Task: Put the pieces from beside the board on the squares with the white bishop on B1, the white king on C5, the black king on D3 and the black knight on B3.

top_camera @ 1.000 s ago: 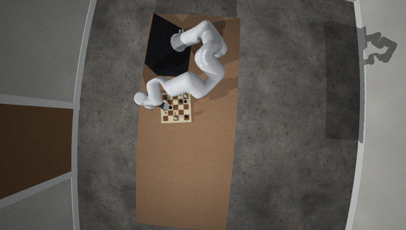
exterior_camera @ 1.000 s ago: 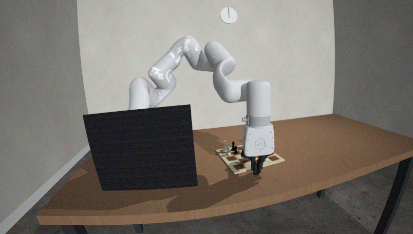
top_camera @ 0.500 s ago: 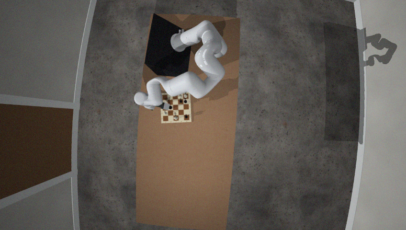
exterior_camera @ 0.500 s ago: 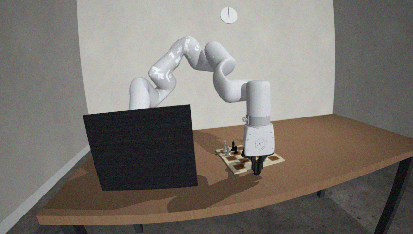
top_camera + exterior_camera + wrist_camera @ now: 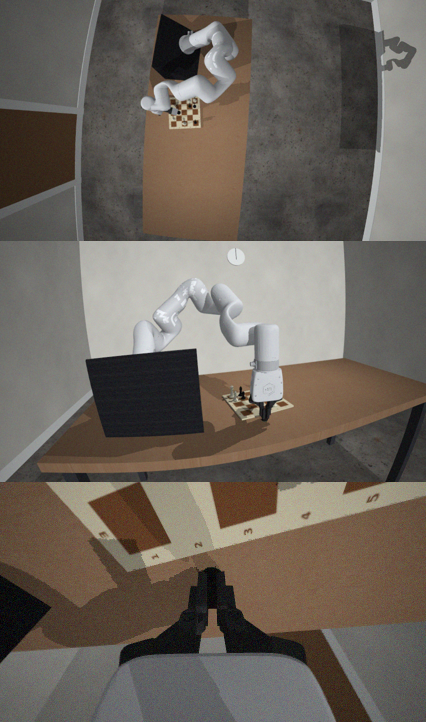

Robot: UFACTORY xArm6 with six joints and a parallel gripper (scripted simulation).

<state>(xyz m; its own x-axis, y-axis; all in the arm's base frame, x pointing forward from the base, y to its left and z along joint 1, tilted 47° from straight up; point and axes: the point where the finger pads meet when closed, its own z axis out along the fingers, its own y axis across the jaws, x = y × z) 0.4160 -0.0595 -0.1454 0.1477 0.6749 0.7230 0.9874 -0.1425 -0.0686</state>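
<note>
Right now my hand is 20 mm short of the chessboard, 140 mm to the right of it and 30 mm above it. From my hand the other things lie so: white king: 100 mm ahead, 150 mm to the left, 10 mm above; then black king: 30 mm ahead, 100 mm to the left, 10 mm above; then white pawn: 70 mm ahead, 70 mm to the left, 10 mm below.
</note>
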